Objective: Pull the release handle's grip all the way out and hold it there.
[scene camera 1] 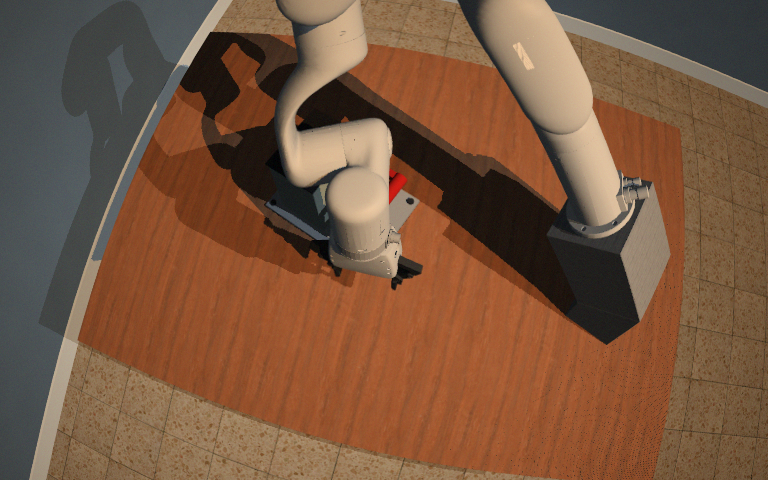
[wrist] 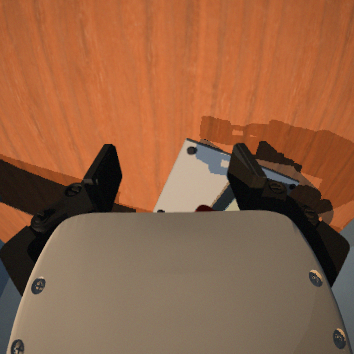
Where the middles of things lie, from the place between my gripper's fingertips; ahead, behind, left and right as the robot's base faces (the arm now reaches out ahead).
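The grey base plate (scene camera 1: 275, 204) is there for me to see, 170 mm to the right of my hand, 80 mm ahead of it and 100 mm below it.
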